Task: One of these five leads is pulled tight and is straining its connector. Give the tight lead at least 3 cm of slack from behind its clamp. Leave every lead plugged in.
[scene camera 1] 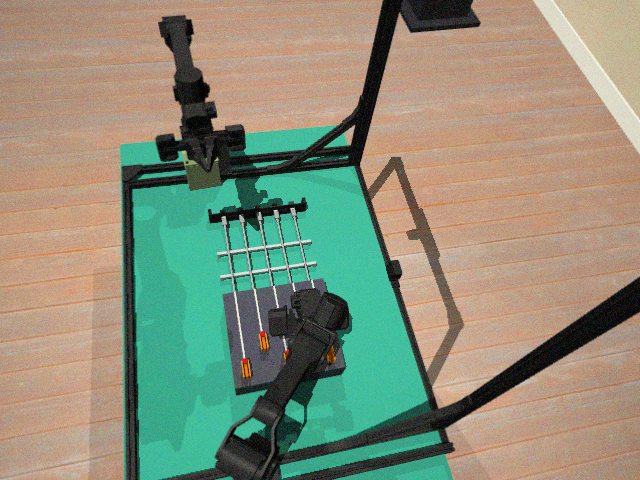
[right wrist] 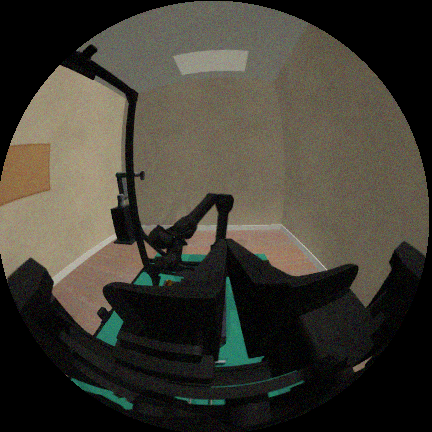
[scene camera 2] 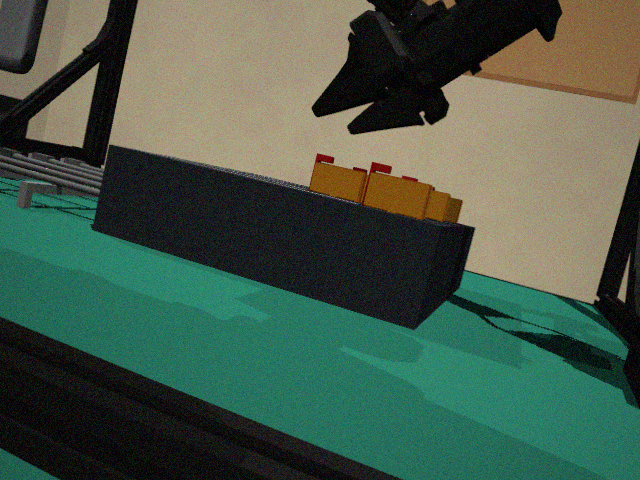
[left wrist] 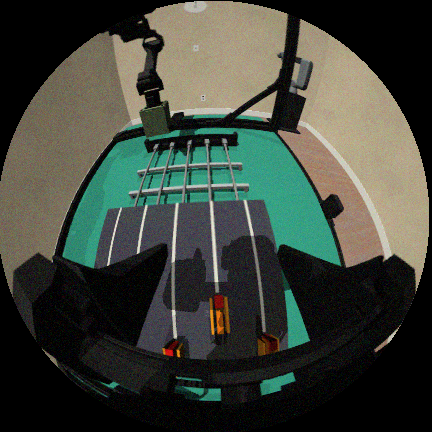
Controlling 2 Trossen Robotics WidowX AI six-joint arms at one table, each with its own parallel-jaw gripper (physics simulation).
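Frame: origin at the left arm's base, x ahead, y left, z up, level; millimetres.
Where they show: left gripper, fingertip midpoint: (scene camera 2: 332,122) (left wrist: 224,250); right gripper, fingertip midpoint: (scene camera 1: 208,170) (right wrist: 224,244); right arm's base, link origin: (left wrist: 153,104).
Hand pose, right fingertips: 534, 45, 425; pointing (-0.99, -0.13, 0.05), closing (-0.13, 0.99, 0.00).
Things, the pixels of their top centre, and the offset from my right fingertips, as dx, dy, dz. "spot": a spot on its surface instead.
- black connector bar, surface spot: (scene camera 1: 233,214) spot: +166, -40, -412
- leftmost clamp, top centre: (scene camera 2: 402,178) (scene camera 1: 245,368) -318, -43, -357
- middle clamp, top centre: (left wrist: 168,354) -294, -147, -351
- rightmost, surface spot: (left wrist: 268,344) (scene camera 1: 327,345) spot: -286, -247, -354
Five thin pale leads (scene camera 1: 238,310) (left wrist: 213,240) run from a black connector bar (scene camera 1: 233,214) (left wrist: 196,139) onto a dark block (scene camera 1: 248,322) (scene camera 2: 232,227) (left wrist: 195,230). Orange clamps with red tabs hold them: the leftmost clamp (scene camera 1: 246,368), its neighbour (scene camera 1: 264,342), the middle clamp (left wrist: 172,349), the second from right (left wrist: 219,316) and the rightmost (scene camera 1: 331,355) (left wrist: 268,344). I cannot tell which lead is tight. My left gripper (scene camera 2: 333,120) (left wrist: 224,250) is open and empty above the block; its arm hides part of the clamps in scene camera 1. My right gripper (scene camera 1: 208,169) (right wrist: 224,244) is shut and empty, beyond the bar.
Two pale cross rails (scene camera 1: 273,246) (left wrist: 197,189) lie under the leads between bar and block. An olive box (scene camera 1: 204,178) (left wrist: 155,119) is by the right gripper. A black frame (scene camera 1: 129,310) edges the green table, with uprights (scene camera 1: 374,72) at its corners.
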